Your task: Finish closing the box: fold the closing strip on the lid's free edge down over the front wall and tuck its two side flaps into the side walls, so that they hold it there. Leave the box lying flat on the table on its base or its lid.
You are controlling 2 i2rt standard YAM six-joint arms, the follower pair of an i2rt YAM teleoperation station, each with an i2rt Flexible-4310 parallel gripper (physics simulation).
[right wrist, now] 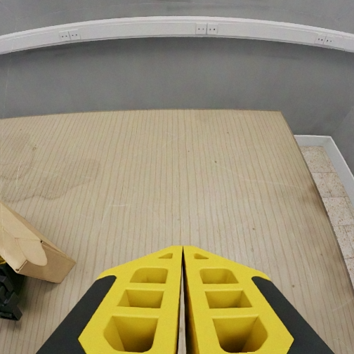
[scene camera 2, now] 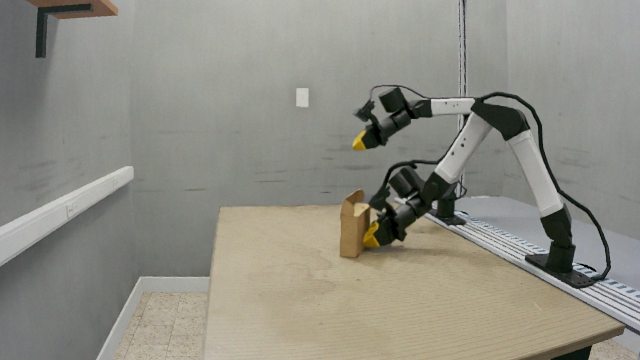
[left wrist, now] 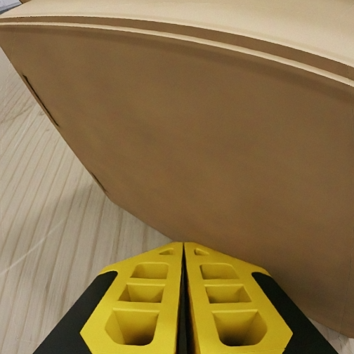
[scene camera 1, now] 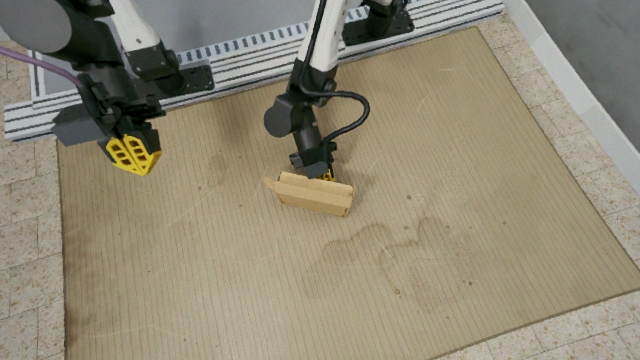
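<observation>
The brown cardboard box stands upright on a narrow side on the table, turned at an angle. Its closing strip is at the top and not folded flat; one rounded side flap sticks out at the end. The other side flap cannot be made out. My left gripper is shut and empty, low against or very near the broad face on the arms' side. My right gripper is shut and empty, high above the table at the picture's left in scene camera 1.
The wooden table carries the box. The arms' metal mounting rail runs along one table edge. Grey walls stand around, with a white socket strip beyond the table.
</observation>
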